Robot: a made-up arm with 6 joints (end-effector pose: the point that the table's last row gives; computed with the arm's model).
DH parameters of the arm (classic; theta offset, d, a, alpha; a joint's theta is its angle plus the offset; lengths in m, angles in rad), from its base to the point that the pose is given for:
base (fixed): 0 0 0 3.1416
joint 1: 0 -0.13 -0.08 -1.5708
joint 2: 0 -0.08 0.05 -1.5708
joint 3: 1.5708 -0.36 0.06 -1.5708
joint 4: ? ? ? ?
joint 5: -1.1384 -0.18 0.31 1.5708
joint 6: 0.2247 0 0.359 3.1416
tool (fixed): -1.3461 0.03 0 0
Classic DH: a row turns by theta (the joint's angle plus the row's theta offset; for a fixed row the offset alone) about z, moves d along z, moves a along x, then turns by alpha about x.
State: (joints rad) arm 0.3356 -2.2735 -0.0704 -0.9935 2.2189 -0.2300
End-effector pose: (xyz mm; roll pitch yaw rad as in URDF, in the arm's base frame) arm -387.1 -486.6 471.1 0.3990 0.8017 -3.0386
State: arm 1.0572 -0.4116 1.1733 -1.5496 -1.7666 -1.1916
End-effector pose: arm -520.6 539.6 -1.2 0.2066 -0.0941 1.3152
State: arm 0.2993 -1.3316 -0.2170 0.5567 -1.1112 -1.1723
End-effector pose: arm -806.2 601.3 305.6 1.8552 0.6026 3.0511
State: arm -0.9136 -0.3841 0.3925 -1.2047 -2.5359 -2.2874
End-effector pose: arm -303.3 -538.8 -72.2 1.1624 0.4402 -2.1329
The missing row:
joint 4: -1.1384 0 0.1432 3.1416
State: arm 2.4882 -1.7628 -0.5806 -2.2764 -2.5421 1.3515
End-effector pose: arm 568.3 218.7 -102.4 -1.9167 -0.2834 2.5590
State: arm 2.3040 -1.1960 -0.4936 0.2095 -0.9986 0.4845
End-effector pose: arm 760.2 262.0 -413.6 -1.9013 0.5154 -3.0104
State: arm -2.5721 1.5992 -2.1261 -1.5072 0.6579 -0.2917
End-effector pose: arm -0.9 -591.4 -114.4 -2.6984 0.7053 0.7082
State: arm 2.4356 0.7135 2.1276 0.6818 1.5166 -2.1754
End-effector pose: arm -385.9 336.6 71.8 0.1913 -0.3584 1.6797
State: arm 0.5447 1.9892 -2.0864 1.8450 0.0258 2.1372
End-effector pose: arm 233.7 -228.1 498.4 -0.5098 -0.0744 2.2227
